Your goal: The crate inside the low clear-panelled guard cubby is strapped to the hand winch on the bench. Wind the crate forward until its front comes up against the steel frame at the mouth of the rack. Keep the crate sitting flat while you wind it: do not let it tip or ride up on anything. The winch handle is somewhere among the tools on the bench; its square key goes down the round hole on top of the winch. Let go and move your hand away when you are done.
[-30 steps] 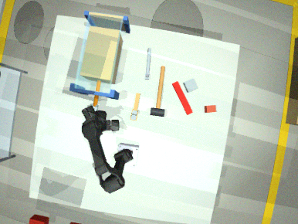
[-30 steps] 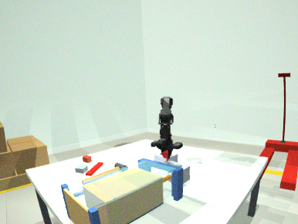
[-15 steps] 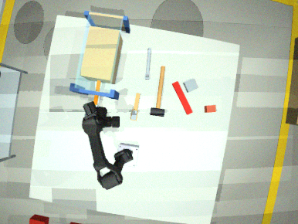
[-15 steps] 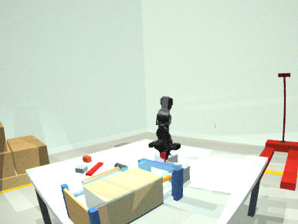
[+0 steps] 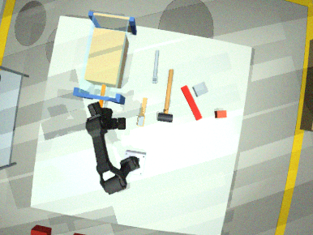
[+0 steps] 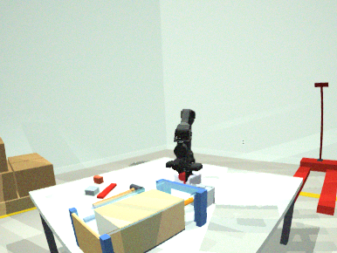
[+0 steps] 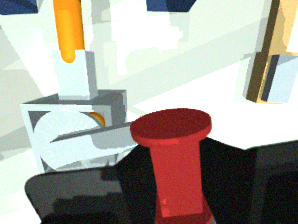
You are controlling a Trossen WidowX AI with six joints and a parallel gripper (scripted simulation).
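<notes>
Now: gripper tip 12 cm short of the blue frame, 11 cm to the right of it and 1 cm above it. Round my gripper tip: winch 8 cm to the left, 8 cm below, 5 cm behind; then winch handle 3 cm to the left, 1 cm below, 1 cm behind; then red grip 2 cm above.
</notes>
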